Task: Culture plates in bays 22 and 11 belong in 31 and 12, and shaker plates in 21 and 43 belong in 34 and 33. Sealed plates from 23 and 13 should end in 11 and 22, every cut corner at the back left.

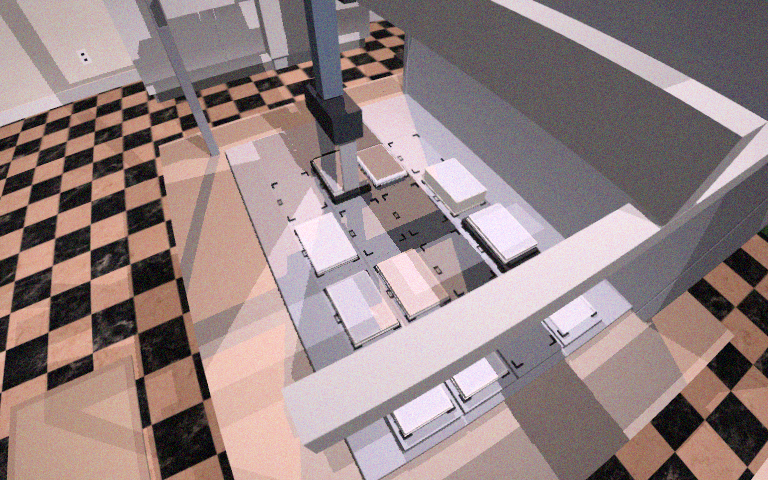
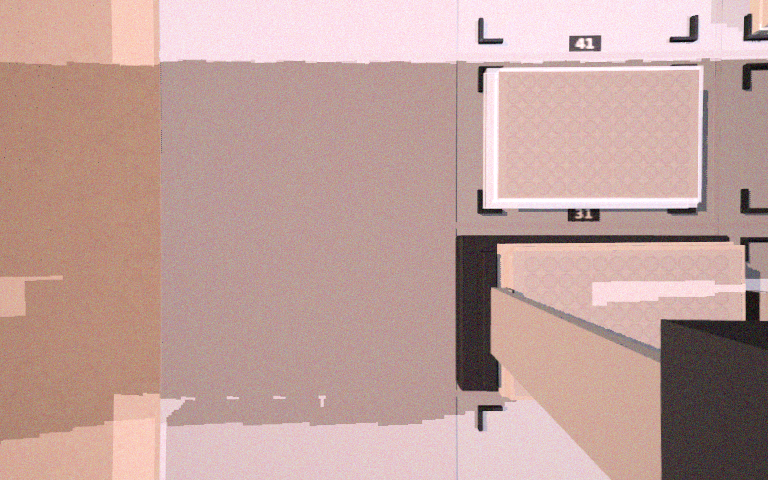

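Where they show: gripper, fingertip midpoint: (image 1: 339,170) (image 2: 621,321); robot's base at its link origin: (image 1: 273,185).
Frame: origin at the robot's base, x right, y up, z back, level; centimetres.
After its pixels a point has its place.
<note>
My gripper (image 1: 338,173) @(x -15.0, y 3.3, z -6.7 cm) (image 2: 620,322) @(x -15.0, y 3.3, z -6.7 cm) is low over bay 21, its jaws shut on the shaker plate (image 1: 330,169) @(x -13.1, y 3.7, z -5.8 cm) (image 2: 628,266) @(x -18.0, y 3.7, z -6.8 cm), which sits in its black shaker base (image 2: 476,316) @(x -14.9, y 1.9, z 0.9 cm). The far jaw and most cut corners are hidden or too small to tell. One culture plate (image 1: 382,163) @(x -26.0, y 1.4, z -7.5 cm) (image 2: 600,135) @(x -25.6, y 1.4, z -6.6 cm) lies in bay 31, another culture plate (image 1: 325,242) @(x -4.2, y 1.6, z -23.5 cm) in bay 12. Bays 11, 22, 33 and 34 hold no plate. The other shaker plate (image 1: 502,230) @(x -36.3, y 3.7, z -39.4 cm) sits on a black base in bay 43. Sealed plates (image 1: 408,277) @(x -14.7, y 1.4, z -38.5 cm) (image 1: 359,302) @(x -4.2, y 1.4, z -38.8 cm) lie in bays 23 and 13.
A thick plate (image 1: 455,182) @(x -35.7, y 4.2, z -23.8 cm) stands in bay 42. Further plates (image 1: 423,408) @(x -4.3, y 2.9, z -60.0 cm) (image 1: 476,376) @(x -14.1, y 2.9, z -60.1 cm) (image 1: 573,314) @(x -36.3, y 2.2, z -60.2 cm) stand in bays 14, 24 and 44. A long pale beam (image 1: 470,328) @(x -1.9, y 40.0, z -62.5 cm) crosses above the deck's near part. A grey panel (image 1: 566,107) rises along the right side.
</note>
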